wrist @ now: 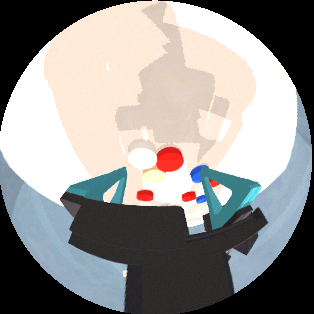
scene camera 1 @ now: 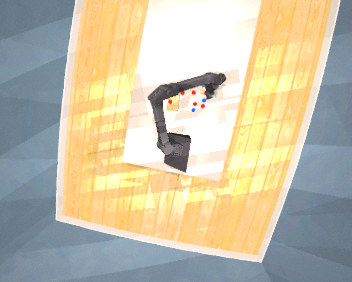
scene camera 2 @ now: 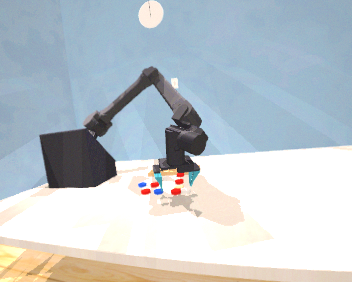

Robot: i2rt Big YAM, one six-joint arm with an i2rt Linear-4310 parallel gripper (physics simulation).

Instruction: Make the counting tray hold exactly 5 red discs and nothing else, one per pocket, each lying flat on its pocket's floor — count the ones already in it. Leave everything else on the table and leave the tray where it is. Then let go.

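Note:
The counting tray is wooden, left of the loose discs in the first scene view and partly behind my gripper in the second. A red disc shows in it; its other pockets are hidden or too small to tell. My gripper is open and empty, low over the table. In the wrist view a red disc lies near the line between the fingertips, beside a white disc and a cream disc. More loose red discs lie on the table.
Two blue discs show: one blue disc is by the right fingertip in the wrist view, close to a red disc. The other blue disc lies nearer the arm's base.

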